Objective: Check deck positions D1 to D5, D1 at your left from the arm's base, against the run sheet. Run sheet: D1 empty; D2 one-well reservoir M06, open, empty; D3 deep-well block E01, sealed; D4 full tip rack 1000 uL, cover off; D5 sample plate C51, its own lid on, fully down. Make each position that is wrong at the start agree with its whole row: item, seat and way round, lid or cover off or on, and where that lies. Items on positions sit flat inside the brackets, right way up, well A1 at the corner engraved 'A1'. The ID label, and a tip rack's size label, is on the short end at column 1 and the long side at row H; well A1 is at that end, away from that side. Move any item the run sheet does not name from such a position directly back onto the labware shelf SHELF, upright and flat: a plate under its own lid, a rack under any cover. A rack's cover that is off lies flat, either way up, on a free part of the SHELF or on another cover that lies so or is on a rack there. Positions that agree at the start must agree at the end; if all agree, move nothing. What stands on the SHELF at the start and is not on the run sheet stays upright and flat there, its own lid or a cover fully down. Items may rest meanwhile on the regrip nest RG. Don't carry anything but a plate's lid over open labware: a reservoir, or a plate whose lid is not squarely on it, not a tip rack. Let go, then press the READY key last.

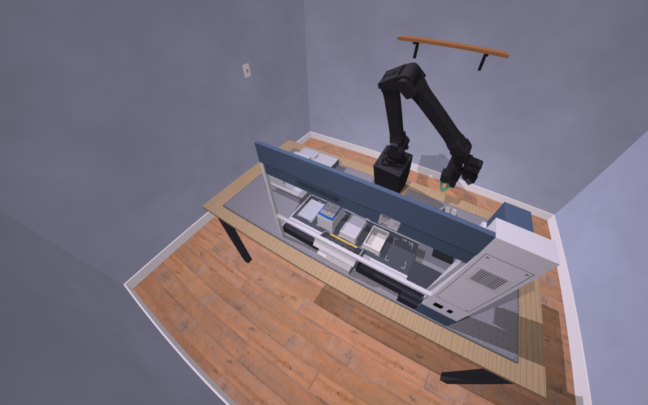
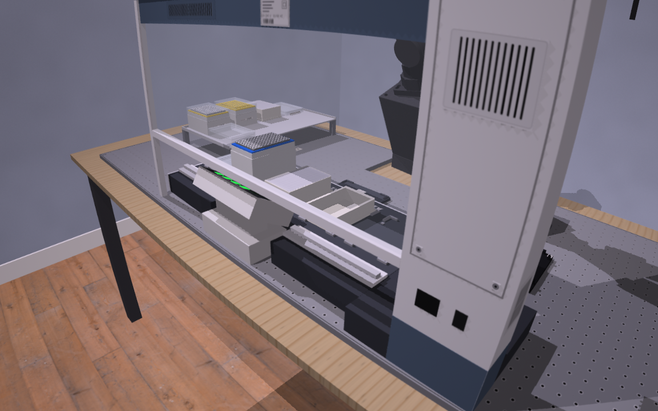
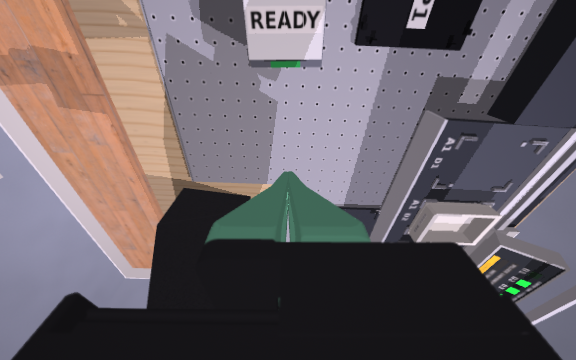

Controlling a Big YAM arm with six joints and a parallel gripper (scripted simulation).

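The green ready key is 60 mm to the left of my hand and 150 mm below it. The rest, counted from my hand: black pad marked LP1 (180 mm ahead, 100 mm to the left, 220 mm below); side tower (510 mm ahead, 60 mm to the left, 50 mm above); regrip nest RG (110 mm ahead, 320 mm to the right, 220 mm below).
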